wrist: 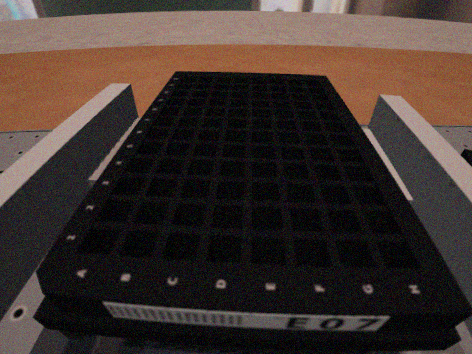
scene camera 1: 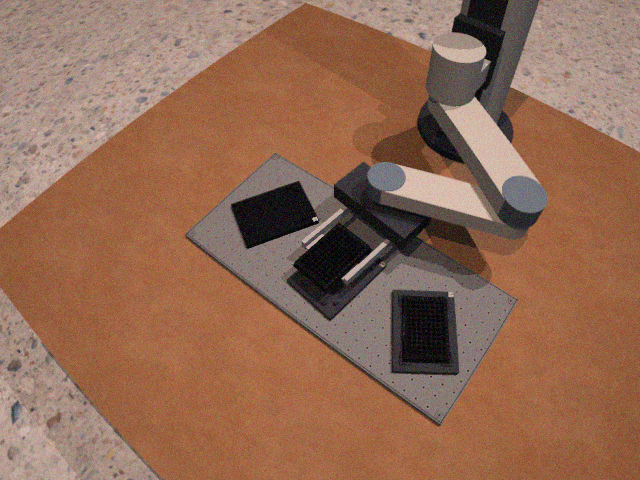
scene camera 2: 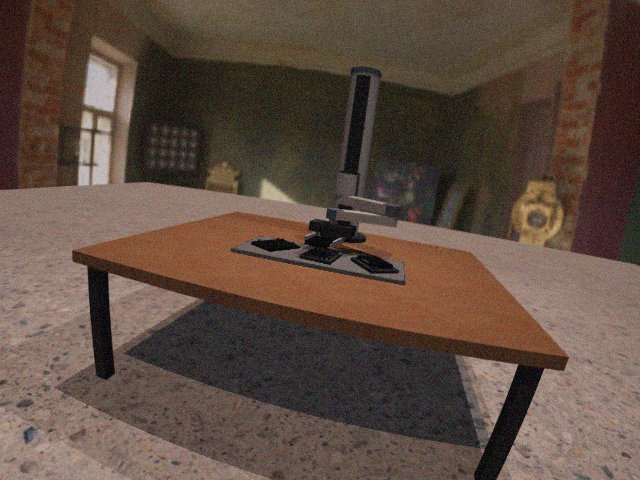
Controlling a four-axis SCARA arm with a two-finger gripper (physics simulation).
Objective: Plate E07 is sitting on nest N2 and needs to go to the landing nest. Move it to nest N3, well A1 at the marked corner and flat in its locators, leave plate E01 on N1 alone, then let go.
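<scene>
My gripper (scene camera 1: pixel 325 261) (scene camera 2: pixel 320 242) (wrist: pixel 251 109) is shut on black plate E07 (scene camera 1: pixel 333 255) (scene camera 2: pixel 316 238) (wrist: pixel 242 190), held level above the middle nest (scene camera 1: pixel 330 307) (scene camera 2: pixel 321 256) and roughly in line with it. A gap shows beneath the plate. In the wrist view its label reads E07, with well A1 at the near left. The middle nest's white corner mark (scene camera 1: pixel 382 264) is beside the finger on the right. A second plate (scene camera 1: pixel 425 330) (scene camera 2: pixel 376 261) sits on the right nest (scene camera 1: pixel 396 356). Its label and the nest numbers are not readable.
The left nest (scene camera 1: pixel 273 214) (scene camera 2: pixel 273 244) is black, carries no plate and has a white mark at one corner. All three nests stand on a grey perforated board (scene camera 1: pixel 361 330) (scene camera 2: pixel 356 272) on the orange-brown table (scene camera 1: pixel 180 330) (scene camera 2: pixel 413 310). The arm's column (scene camera 2: pixel 359 129) rises behind the board.
</scene>
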